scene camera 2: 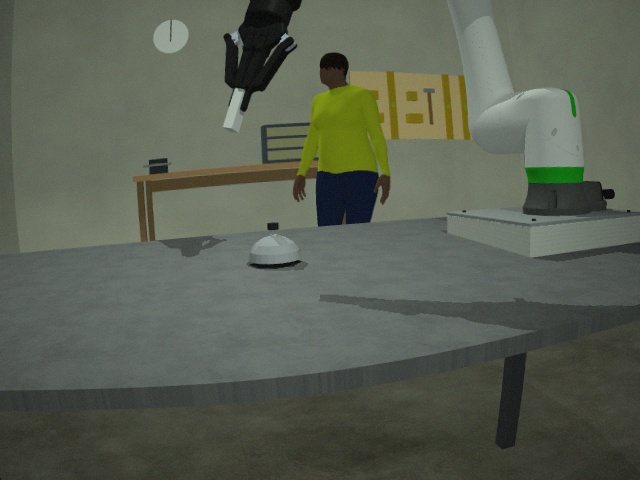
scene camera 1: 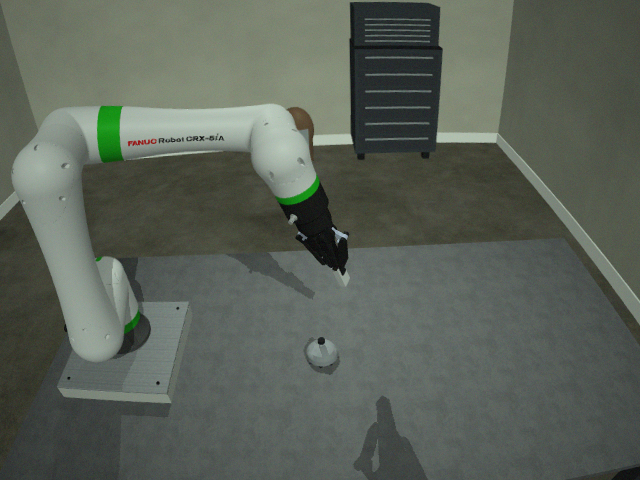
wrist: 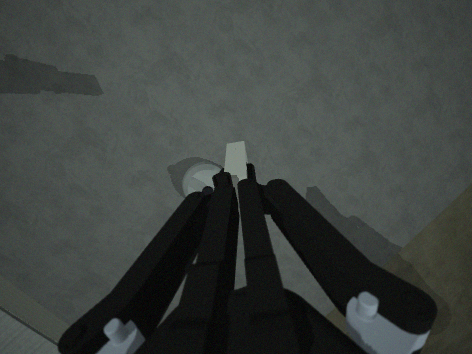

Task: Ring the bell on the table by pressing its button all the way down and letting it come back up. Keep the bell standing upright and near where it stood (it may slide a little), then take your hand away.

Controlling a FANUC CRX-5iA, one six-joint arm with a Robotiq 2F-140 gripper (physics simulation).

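Places are measured from the arm's base along level axes (x right, y ahead, z up), in centimetres.
Pixels of known places: gripper, fingertip midpoint: (scene camera 2: 230, 130) (scene camera 1: 345, 281) (wrist: 238, 156); arm's base, link origin: (scene camera 2: 556, 212) (scene camera 1: 126, 333).
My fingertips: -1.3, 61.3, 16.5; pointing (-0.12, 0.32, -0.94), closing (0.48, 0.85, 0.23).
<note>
Ahead of a thing's pixels: the offset from my fingertips to its top centre, as dx, dy, dz. Level surfaces: height alone.
A light grey dome bell {+4.6, -6.3, -15.3} (scene camera 1: 321, 354) (scene camera 2: 274, 252) stands upright on the grey table {dz -21.9} (scene camera 1: 465, 361) (scene camera 2: 155, 320). Its black button {+4.6, -6.3, -15.3} (scene camera 1: 321, 340) (scene camera 2: 272, 226) stands up above the dome. In the wrist view the bell (wrist: 201, 176) shows left of the fingertips, partly hidden by the finger links. My gripper (scene camera 1: 343, 279) (scene camera 2: 233, 124) (wrist: 238, 156) is shut and empty, its pale fingertips together. It hangs tilted, well above the table and apart from the bell. In scene camera 2 it is up and left of the bell; in scene camera 1 it is up and slightly right.
The arm's base plate (scene camera 1: 170, 351) (scene camera 2: 485, 238) stands on the table. A person (scene camera 2: 345, 134) in a yellow top stands behind the table. A wooden workbench (scene camera 2: 222, 174) stands by the wall. A dark tool cabinet (scene camera 1: 397, 98) stands by the back wall. Shadows of the arm lie on the table.
</note>
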